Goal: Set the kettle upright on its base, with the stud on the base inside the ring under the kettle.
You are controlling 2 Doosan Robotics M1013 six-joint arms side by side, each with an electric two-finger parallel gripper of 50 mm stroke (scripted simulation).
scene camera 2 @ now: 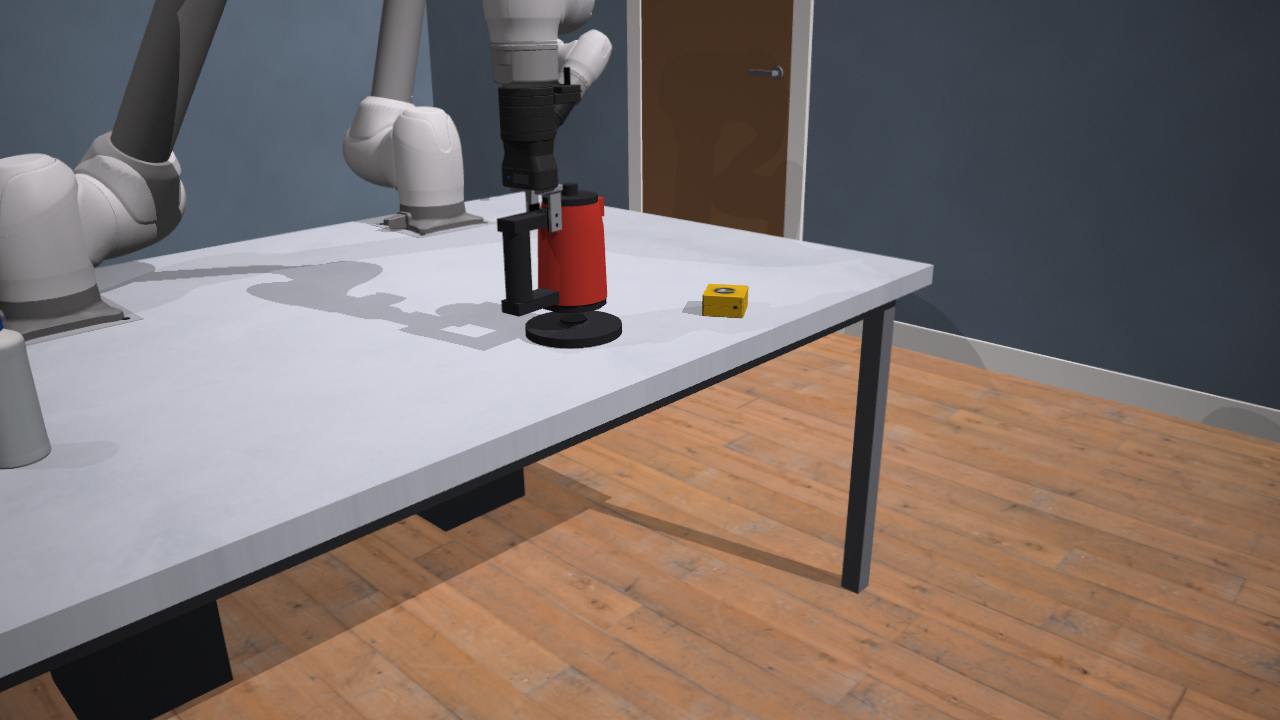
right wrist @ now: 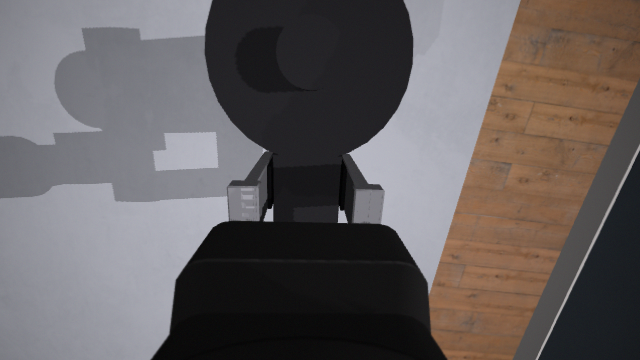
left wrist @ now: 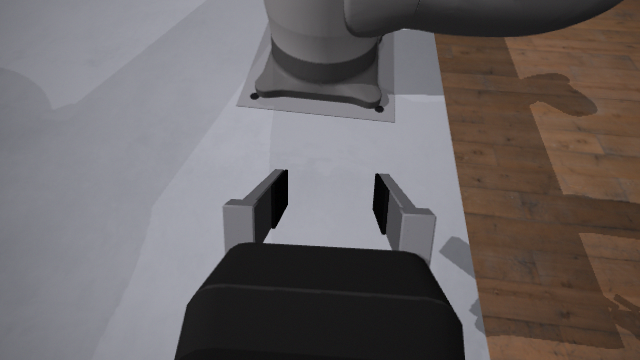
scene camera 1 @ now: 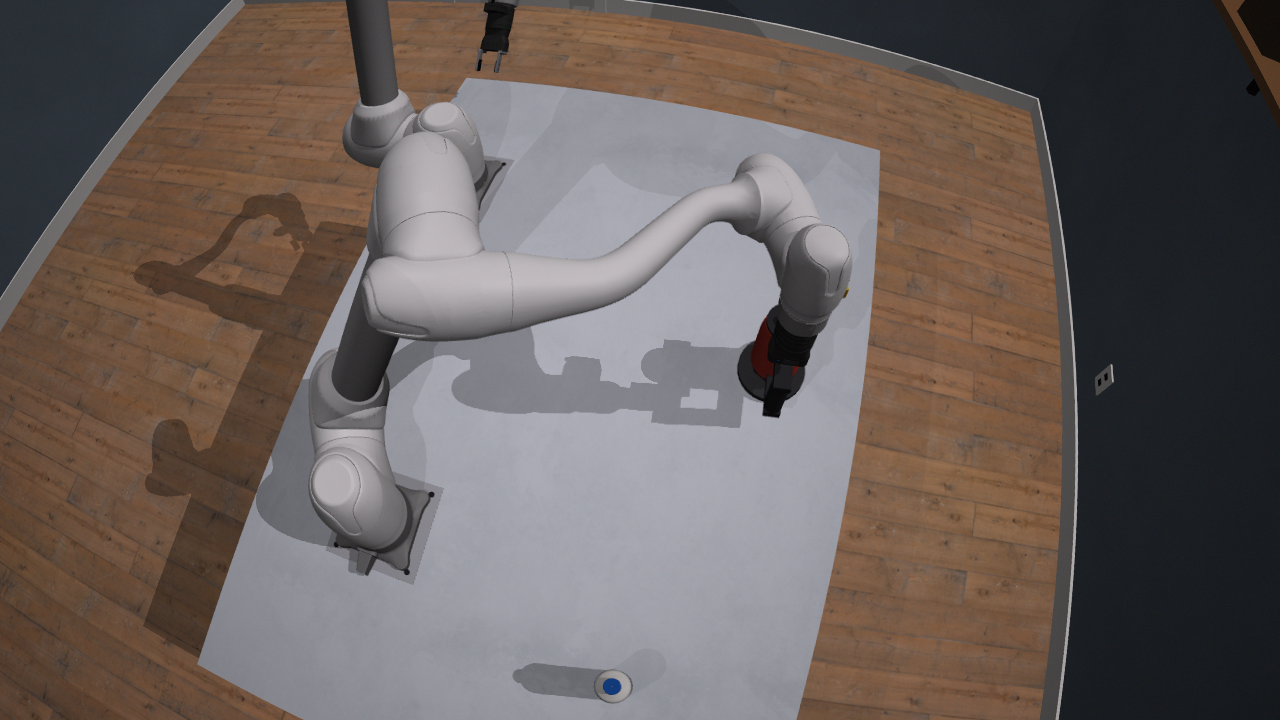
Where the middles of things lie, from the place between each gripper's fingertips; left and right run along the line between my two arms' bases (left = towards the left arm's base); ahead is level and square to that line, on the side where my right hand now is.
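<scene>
The round black base (scene camera 2: 559,330) is 18 cm below my right hand (scene camera 2: 544,229), and it's 6 cm to the left of that hand.
As for my left hand (scene camera 1: 486,71), it's 15 cm above the round black base, 77 cm short of it and 82 cm to the left of it. Going by its middle, the base is nearer to my right hand than to my left hand.
</scene>
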